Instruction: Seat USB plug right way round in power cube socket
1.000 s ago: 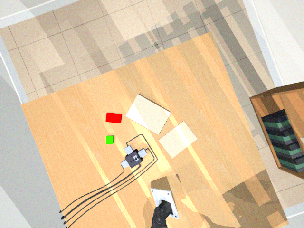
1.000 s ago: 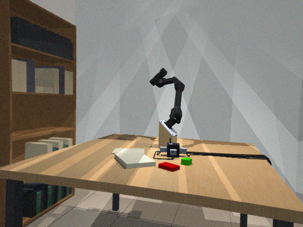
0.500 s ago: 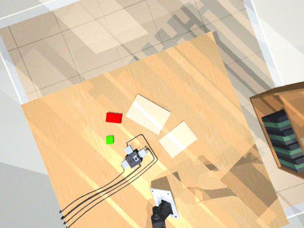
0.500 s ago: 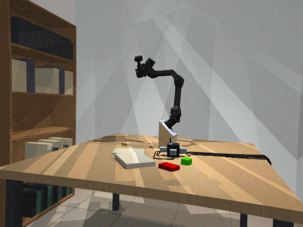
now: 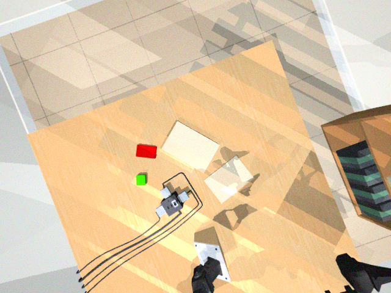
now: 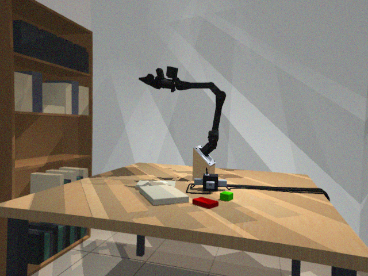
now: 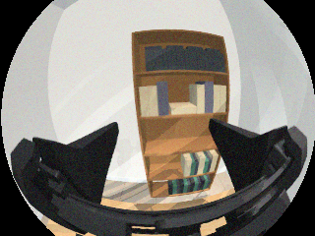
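The USB plug lies 140 mm ahead of my gripper tip, 500 mm to the left of it and 510 mm below it. Also, from my gripper tip: white sheet (170 mm ahead, 220 mm to the left, 600 mm below); book (380 mm ahead, 370 mm to the left, 590 mm below); green block (270 mm ahead, 650 mm to the left, 590 mm below).
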